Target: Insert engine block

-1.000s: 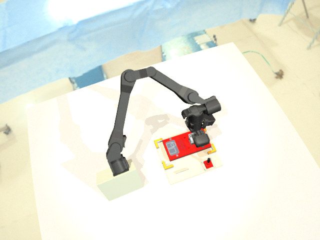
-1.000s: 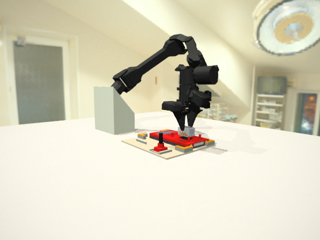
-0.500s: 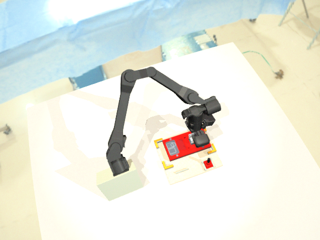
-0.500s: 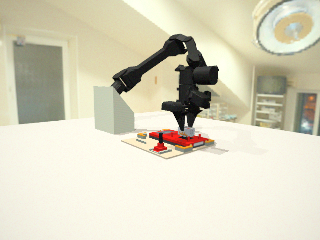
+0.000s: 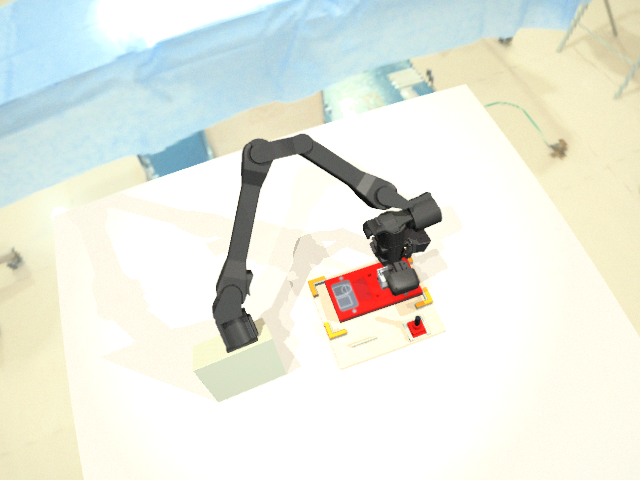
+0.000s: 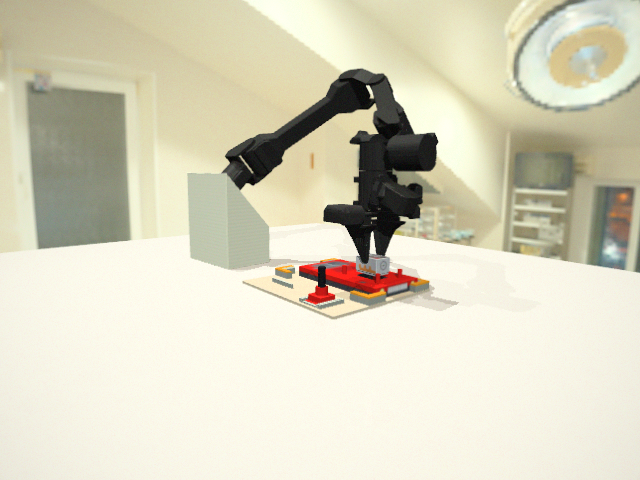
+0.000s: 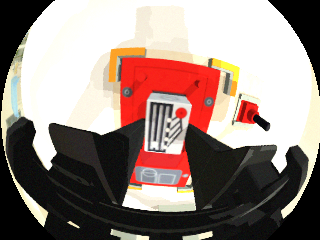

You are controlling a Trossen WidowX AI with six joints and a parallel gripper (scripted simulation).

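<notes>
The engine block lies 10 mm below my gripper tip. The rest, counted from my gripper tip: black post (130 mm to the right, 20 mm below).
</notes>
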